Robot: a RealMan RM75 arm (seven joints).
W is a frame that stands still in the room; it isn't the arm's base.
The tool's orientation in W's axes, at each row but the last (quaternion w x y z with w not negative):
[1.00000 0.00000 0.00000 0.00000]
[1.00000 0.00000 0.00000 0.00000]
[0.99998 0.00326 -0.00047 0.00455]
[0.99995 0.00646 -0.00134 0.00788]
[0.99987 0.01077 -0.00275 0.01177]
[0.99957 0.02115 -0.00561 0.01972]
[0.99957 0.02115 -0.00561 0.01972]
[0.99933 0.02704 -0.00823 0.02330]
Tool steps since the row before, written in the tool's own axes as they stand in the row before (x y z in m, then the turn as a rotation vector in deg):
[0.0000 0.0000 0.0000 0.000 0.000 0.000]
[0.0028 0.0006 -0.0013 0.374 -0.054 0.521]
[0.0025 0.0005 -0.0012 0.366 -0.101 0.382]
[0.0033 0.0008 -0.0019 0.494 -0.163 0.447]
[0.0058 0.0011 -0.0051 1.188 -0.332 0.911]
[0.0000 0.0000 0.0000 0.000 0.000 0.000]
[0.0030 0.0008 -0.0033 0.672 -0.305 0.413]
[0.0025 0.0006 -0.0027 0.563 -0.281 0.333]
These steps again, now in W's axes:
[0.0000 0.0000 0.0000 0.000 0.000 0.000]
[0.0028 0.0006 -0.0013 0.374 -0.054 0.521]
[0.0025 0.0005 -0.0012 0.367 -0.100 0.382]
[0.0033 0.0009 -0.0019 0.495 -0.161 0.446]
[0.0058 0.0013 -0.0050 1.191 -0.324 0.910]
[0.0000 0.0000 0.0000 0.000 0.000 0.000]
[0.0030 0.0011 -0.0032 0.679 -0.296 0.408]
[0.0025 0.0009 -0.0026 0.570 -0.272 0.327]

